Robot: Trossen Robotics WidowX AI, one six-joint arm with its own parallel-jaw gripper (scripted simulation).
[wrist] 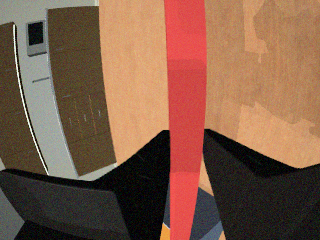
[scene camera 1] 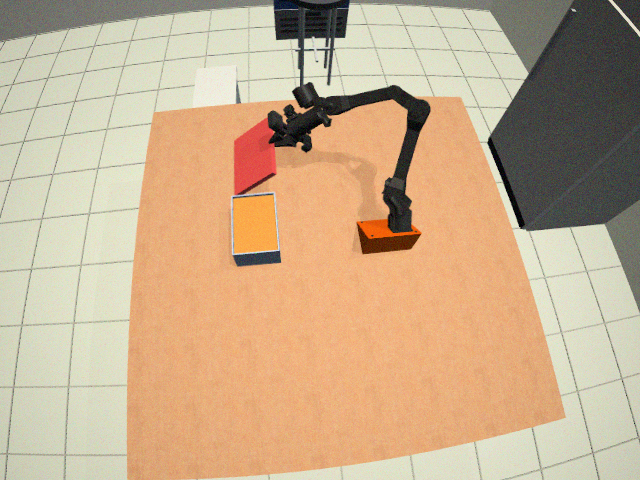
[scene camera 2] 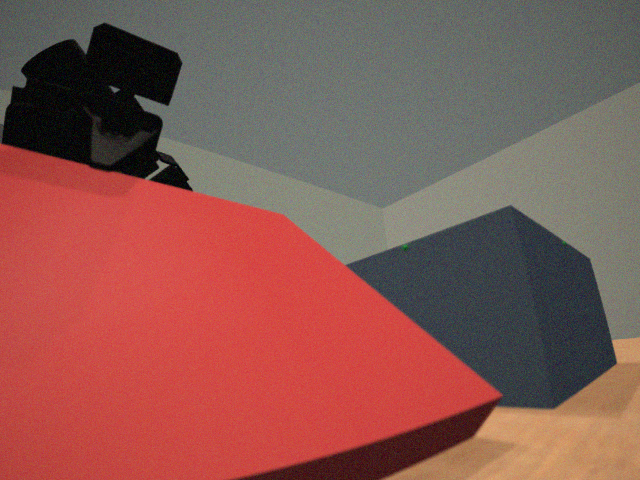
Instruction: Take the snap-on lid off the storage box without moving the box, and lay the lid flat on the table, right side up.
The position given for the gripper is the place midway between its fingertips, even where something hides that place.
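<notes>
There's a red lid [scene camera 2: 154, 325] here, and you'd also see the red lid in scene camera 1 [scene camera 1: 254, 161]. There's a blue storage box [scene camera 2: 520, 307] too. And then the gripper [scene camera 2: 96, 185], well, the gripper can also be seen in the wrist view [wrist: 185, 137] and in scene camera 1 [scene camera 1: 271, 144].
</notes>
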